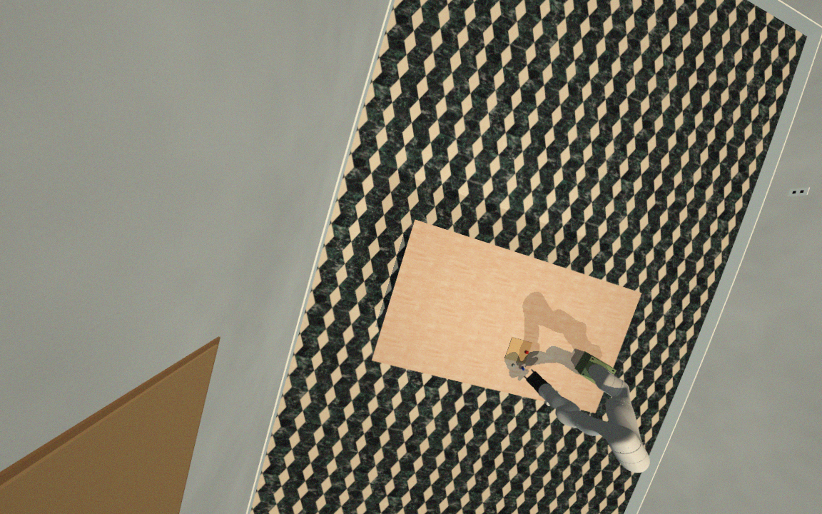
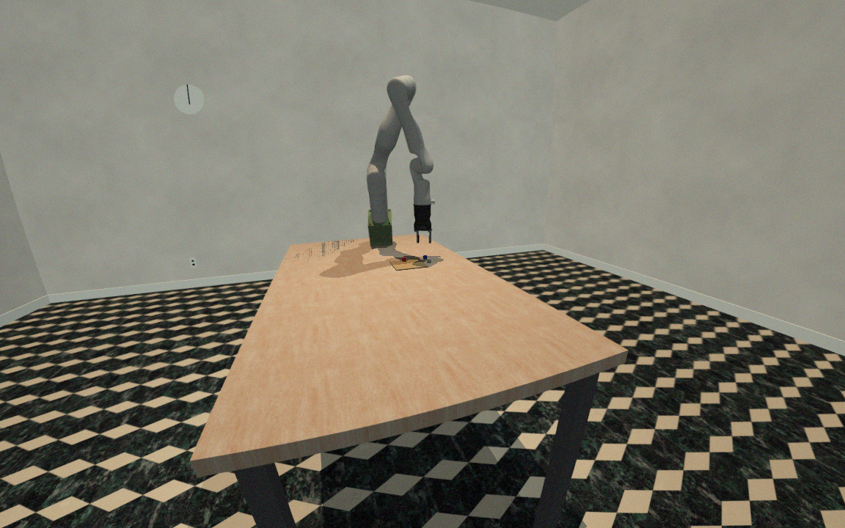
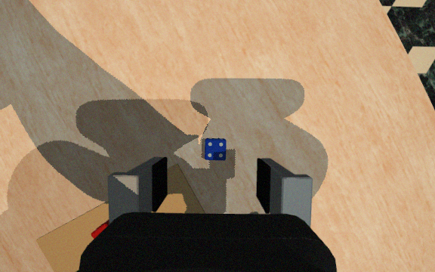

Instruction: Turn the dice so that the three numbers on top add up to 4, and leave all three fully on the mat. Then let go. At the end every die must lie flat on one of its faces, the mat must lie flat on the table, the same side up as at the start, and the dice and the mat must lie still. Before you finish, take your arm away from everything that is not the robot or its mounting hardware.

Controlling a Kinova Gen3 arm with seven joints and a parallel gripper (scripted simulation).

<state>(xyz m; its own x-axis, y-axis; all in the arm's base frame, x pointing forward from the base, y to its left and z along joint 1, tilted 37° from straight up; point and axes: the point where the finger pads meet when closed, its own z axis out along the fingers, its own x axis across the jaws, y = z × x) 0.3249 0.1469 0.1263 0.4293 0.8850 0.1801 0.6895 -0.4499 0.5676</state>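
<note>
My gripper is now 10 mm past the blue die, 10 mm to the right of it and 90 mm above it. Also, from my hand: tan mat: 50 mm ahead, 100 mm to the right, 100 mm below; then red die: 100 mm to the right, 90 mm below; then white die: 60 mm ahead, 90 mm below.
</note>
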